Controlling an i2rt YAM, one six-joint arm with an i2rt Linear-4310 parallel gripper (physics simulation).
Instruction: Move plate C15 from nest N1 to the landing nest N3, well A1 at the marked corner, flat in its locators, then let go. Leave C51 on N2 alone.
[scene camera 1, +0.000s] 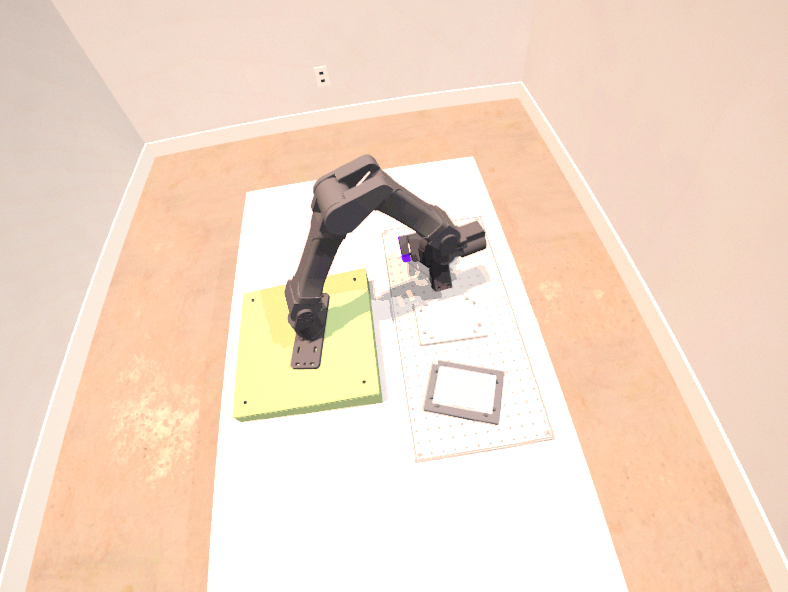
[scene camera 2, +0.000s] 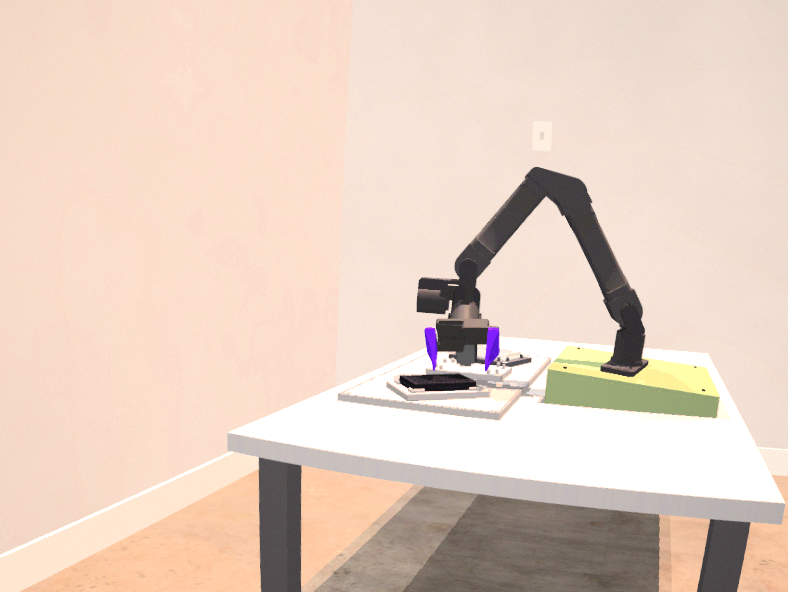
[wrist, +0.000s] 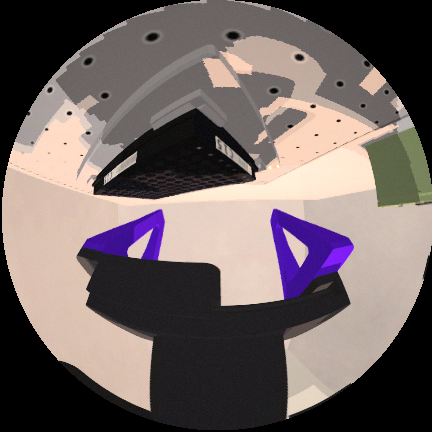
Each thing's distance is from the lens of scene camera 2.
my gripper (scene camera 2: 459, 368): 135 cm
black perforated rack (scene camera 2: 432, 382): 134 cm
pegboard (scene camera 2: 501, 392): 141 cm
